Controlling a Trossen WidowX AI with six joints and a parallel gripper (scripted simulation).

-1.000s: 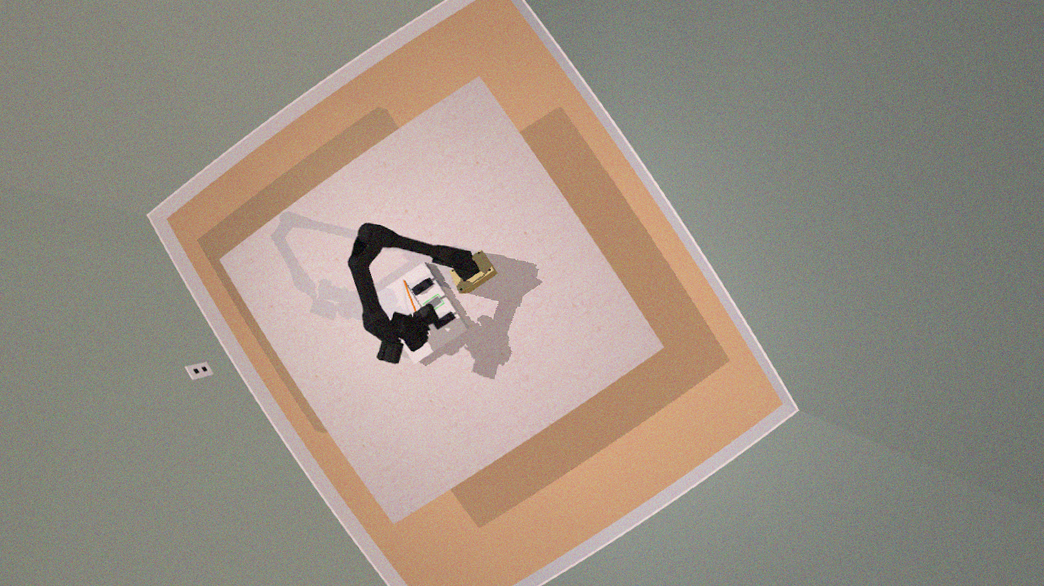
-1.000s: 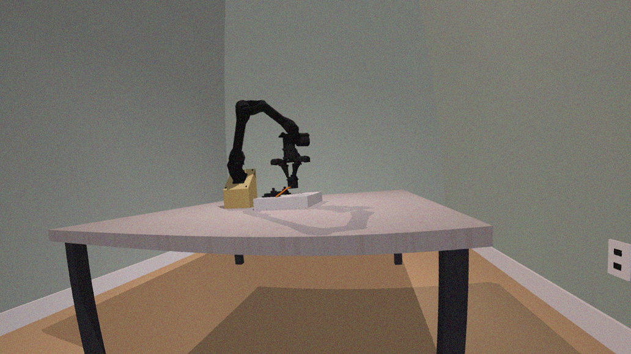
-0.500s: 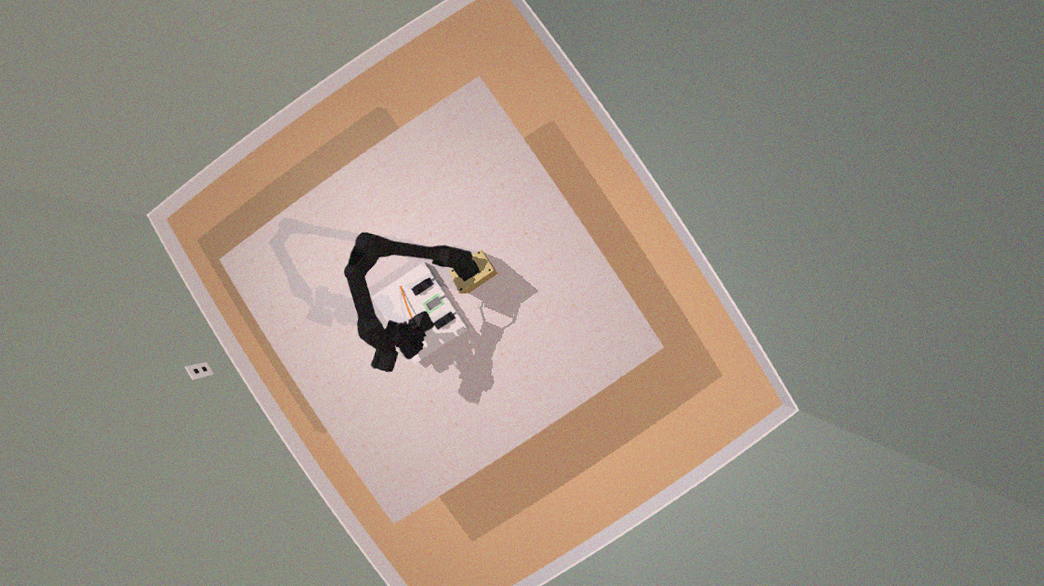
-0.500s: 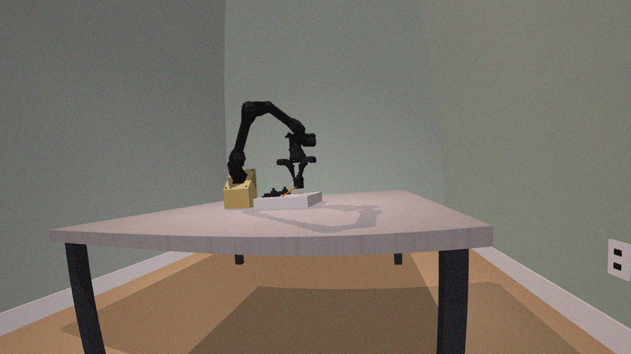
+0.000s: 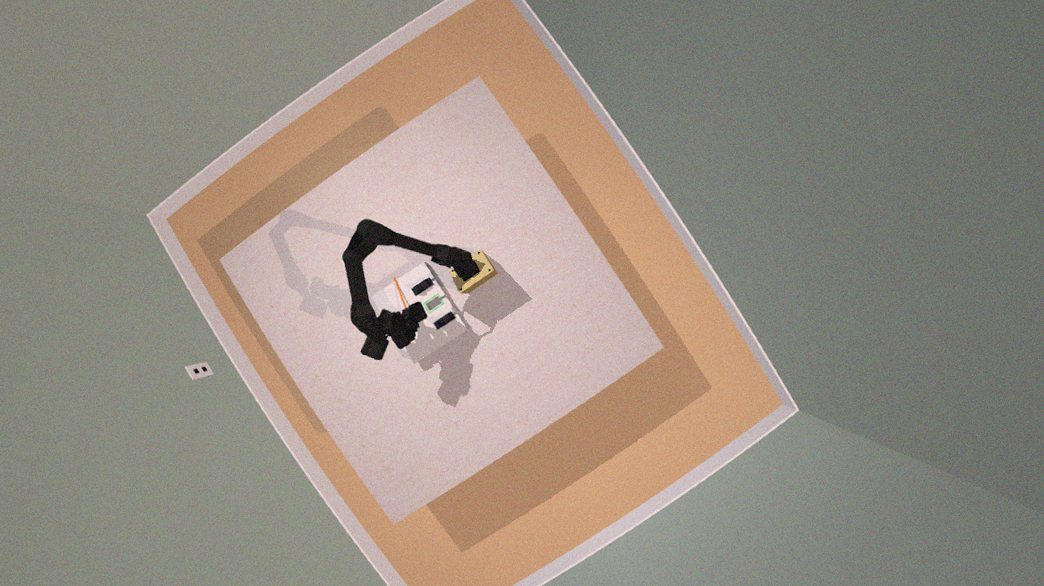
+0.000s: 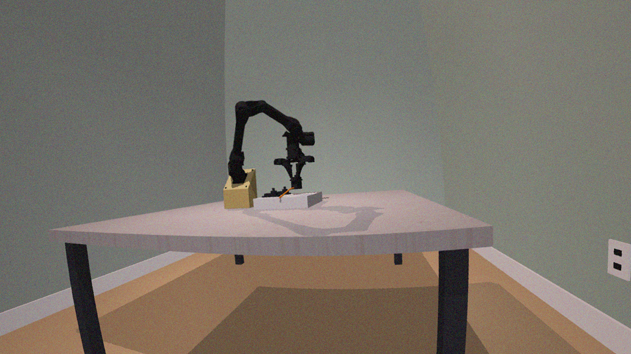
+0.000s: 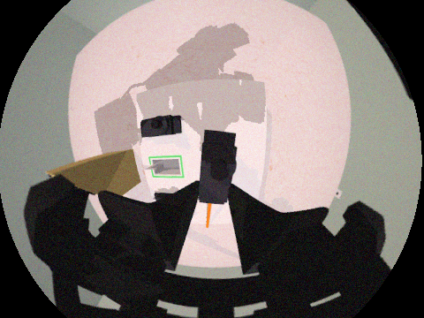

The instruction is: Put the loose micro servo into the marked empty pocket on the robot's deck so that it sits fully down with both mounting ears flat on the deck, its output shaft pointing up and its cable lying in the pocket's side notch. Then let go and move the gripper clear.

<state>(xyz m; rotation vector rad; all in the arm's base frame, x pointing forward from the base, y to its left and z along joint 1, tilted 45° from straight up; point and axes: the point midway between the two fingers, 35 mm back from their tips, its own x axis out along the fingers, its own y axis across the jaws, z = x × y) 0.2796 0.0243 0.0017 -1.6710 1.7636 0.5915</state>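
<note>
The white deck lies 20 mm ahead of my gripper tip and 100 mm below it.
</note>
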